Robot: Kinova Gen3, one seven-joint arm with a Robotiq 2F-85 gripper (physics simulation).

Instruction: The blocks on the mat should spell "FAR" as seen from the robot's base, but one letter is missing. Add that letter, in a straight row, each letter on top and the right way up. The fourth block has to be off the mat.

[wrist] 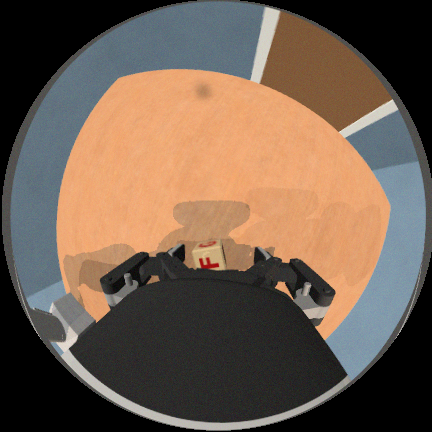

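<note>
A cream block (209, 255) with a red F on its top face and part of another red letter on a side face sits on the orange table. It lies between the spread fingers of my gripper (219, 253), nearer the left finger, and neither finger touches it. The gripper is open. The lower edge of the block is partly hidden by the dark gripper body. The mat and the other letter blocks do not show in this view.
The orange table top (200, 145) stretches ahead, with arm shadows on it. A grey block-shaped part of the robot's base (72, 320) shows at the lower left. Blue walls and a brown panel (320, 65) with white edges stand beyond the table.
</note>
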